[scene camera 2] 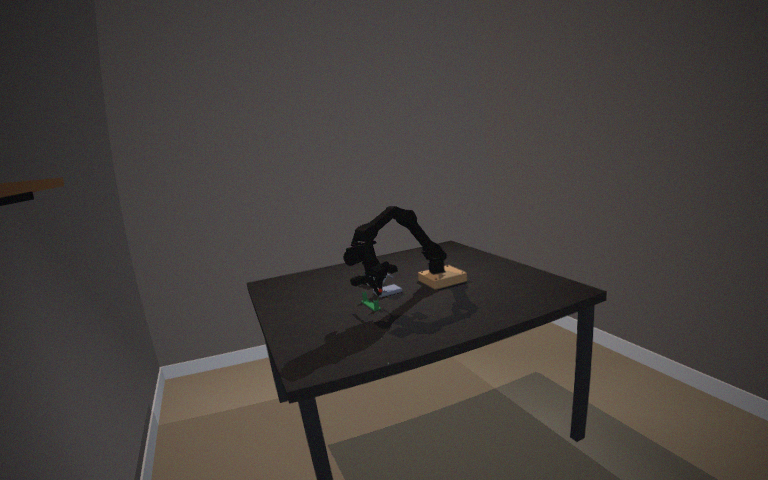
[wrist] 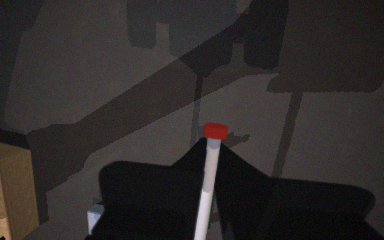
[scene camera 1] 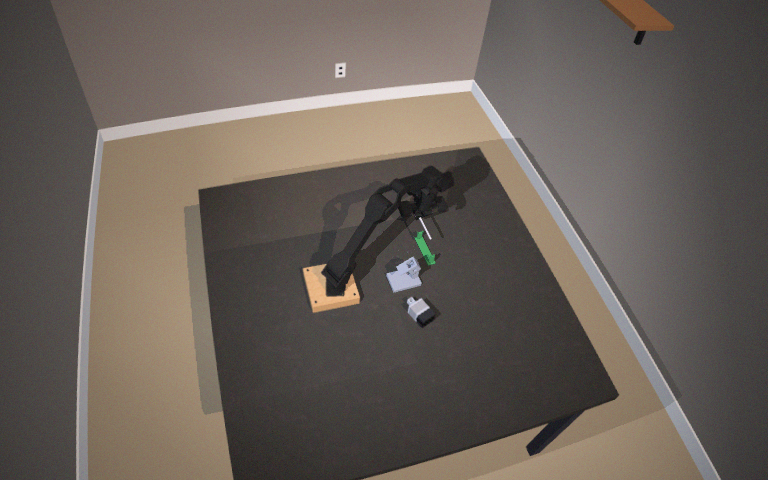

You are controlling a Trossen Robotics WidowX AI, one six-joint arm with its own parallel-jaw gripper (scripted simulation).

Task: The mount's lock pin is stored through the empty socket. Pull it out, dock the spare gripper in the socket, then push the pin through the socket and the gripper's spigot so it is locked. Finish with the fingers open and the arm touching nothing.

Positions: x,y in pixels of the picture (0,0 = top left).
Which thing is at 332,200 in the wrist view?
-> My gripper.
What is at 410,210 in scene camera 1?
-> My gripper.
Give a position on a grey mount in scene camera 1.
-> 406,277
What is my gripper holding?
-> A lock pin.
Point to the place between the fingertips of my gripper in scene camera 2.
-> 379,295
